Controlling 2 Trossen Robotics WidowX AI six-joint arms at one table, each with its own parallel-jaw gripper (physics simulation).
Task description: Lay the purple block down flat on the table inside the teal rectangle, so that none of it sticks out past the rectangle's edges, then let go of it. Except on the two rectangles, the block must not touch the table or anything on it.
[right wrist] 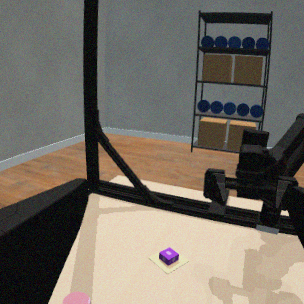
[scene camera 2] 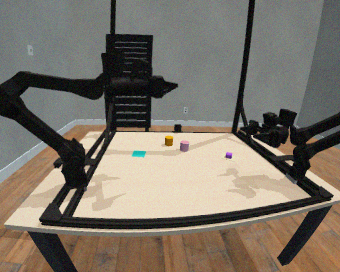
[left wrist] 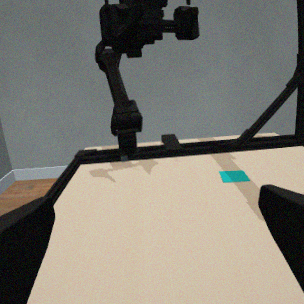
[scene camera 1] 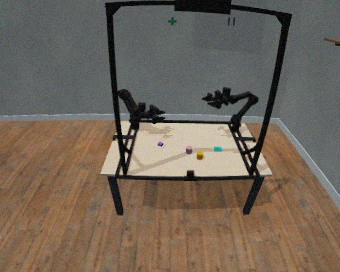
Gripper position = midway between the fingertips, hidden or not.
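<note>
Left gripper [scene camera 2: 246, 132] open, holding nothing. Left gripper [right wrist: 249, 206] too. Left gripper [left wrist: 157, 202] as well. Right gripper [scene camera 2: 171, 84] open, holding nothing. Right gripper [right wrist: 190, 193] also.
</note>
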